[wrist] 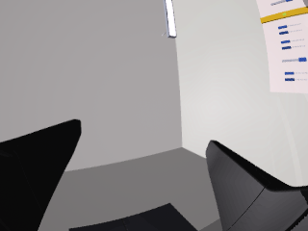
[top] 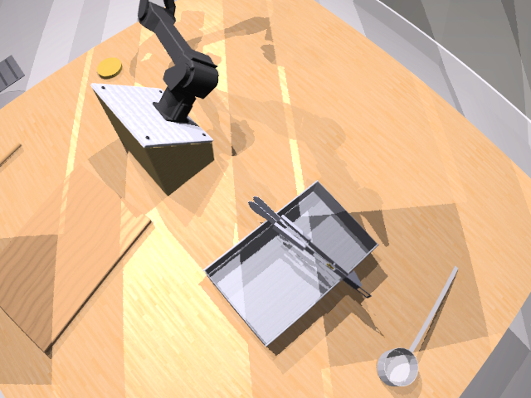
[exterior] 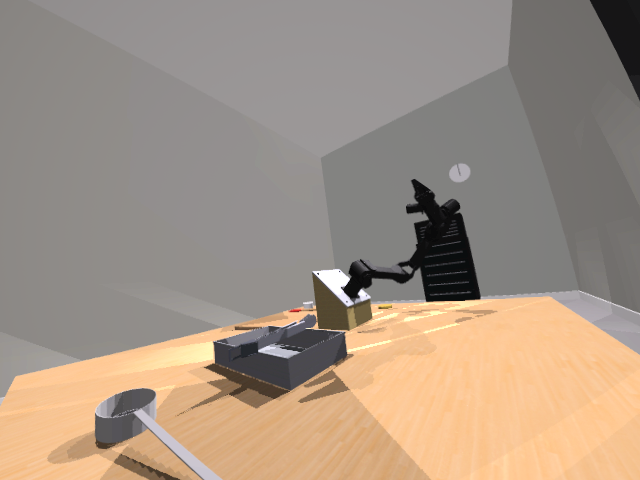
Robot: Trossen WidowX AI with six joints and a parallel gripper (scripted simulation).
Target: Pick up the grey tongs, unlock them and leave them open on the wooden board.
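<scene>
Right now my gripper tip is 550 mm short of the grey roasting tin, 240 mm to the left of it and 510 mm above it. Round my gripper tip: wooden board: 240 mm ahead, 630 mm to the right, 530 mm below; then yellow disc: 160 mm behind, 300 mm to the right, 530 mm below; then yellow lock piece: 610 mm ahead, 200 mm to the right, 470 mm below.
</scene>
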